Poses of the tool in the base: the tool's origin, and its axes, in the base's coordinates. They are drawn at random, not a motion.
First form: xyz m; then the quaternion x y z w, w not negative.
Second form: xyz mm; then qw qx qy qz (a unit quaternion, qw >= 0). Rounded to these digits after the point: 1 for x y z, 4 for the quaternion.
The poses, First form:
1: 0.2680 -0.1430 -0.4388 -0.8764 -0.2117 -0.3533 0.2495
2: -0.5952 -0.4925 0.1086 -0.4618 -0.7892 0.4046 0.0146
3: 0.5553 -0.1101 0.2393 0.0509 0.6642 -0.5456 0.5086
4: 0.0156 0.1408 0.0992 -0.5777 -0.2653 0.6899 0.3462
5: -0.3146 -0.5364 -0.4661 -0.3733 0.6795 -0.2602 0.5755
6: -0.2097 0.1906 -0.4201 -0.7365 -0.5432 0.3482 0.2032
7: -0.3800 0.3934 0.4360 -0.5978 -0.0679 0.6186 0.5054
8: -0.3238 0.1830 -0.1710 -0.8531 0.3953 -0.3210 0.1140
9: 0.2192 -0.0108 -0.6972 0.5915 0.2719 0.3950 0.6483
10: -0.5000 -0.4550 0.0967 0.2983 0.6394 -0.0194 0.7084
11: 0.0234 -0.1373 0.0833 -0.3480 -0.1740 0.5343 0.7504
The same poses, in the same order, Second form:
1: 268.0 -143.0 -438.8 0.2495 -0.8764 -0.2117 -0.3533
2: -595.2 -492.5 108.6 0.0146 -0.4618 -0.7892 0.4046
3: 555.3 -110.1 239.3 0.5086 0.0509 0.6642 -0.5456
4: 15.6 140.8 99.2 0.3462 -0.5777 -0.2653 0.6899
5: -314.6 -536.4 -466.1 0.5755 -0.3733 0.6795 -0.2602
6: -209.7 190.6 -420.1 0.2032 -0.7365 -0.5432 0.3482
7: -380.0 393.4 436.0 0.5054 -0.5978 -0.0679 0.6186
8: -323.8 183.0 -171.0 0.1140 -0.8531 0.3953 -0.3210
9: 219.2 -10.8 -697.2 0.6483 0.5915 0.2719 0.3950
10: -500.0 -455.0 96.7 0.7084 0.2983 0.6394 -0.0194
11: 23.4 -137.3 83.3 0.7504 -0.3480 -0.1740 0.5343
